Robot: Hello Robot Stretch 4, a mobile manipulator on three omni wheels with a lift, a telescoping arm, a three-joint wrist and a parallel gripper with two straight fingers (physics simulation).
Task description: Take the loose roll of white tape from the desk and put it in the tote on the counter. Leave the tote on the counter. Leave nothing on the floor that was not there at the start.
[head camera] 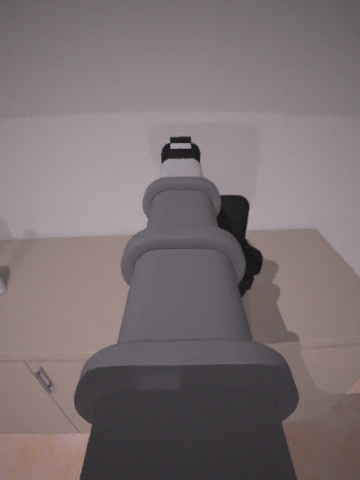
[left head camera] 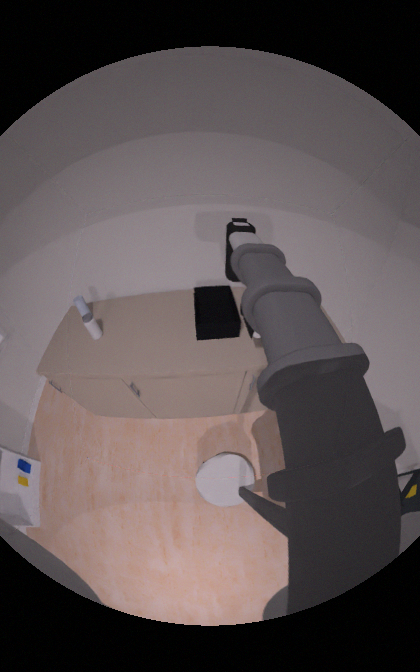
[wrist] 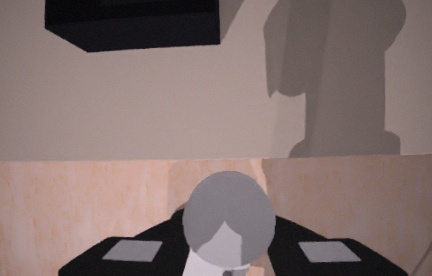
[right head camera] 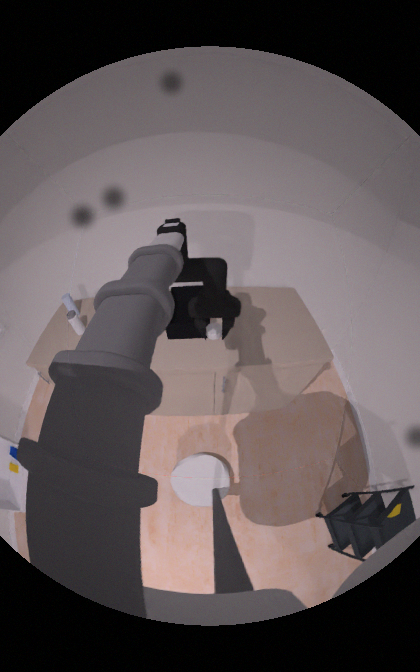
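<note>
The roll of white tape is held between the two fingers of my gripper, its round face toward the wrist camera. A bit of the roll shows beside the arm in the left head view. The tote is a black box standing upright on the beige counter. In the wrist view the tote is ahead and to the left of the roll, apart from it. The arm hides the tote in the head view and part of it in the right head view.
A white bottle and a pale blue cylinder are on the counter's left part. A black rack stands on the floor at right. A white unit with blue and yellow blocks is at left. The wall is behind the counter.
</note>
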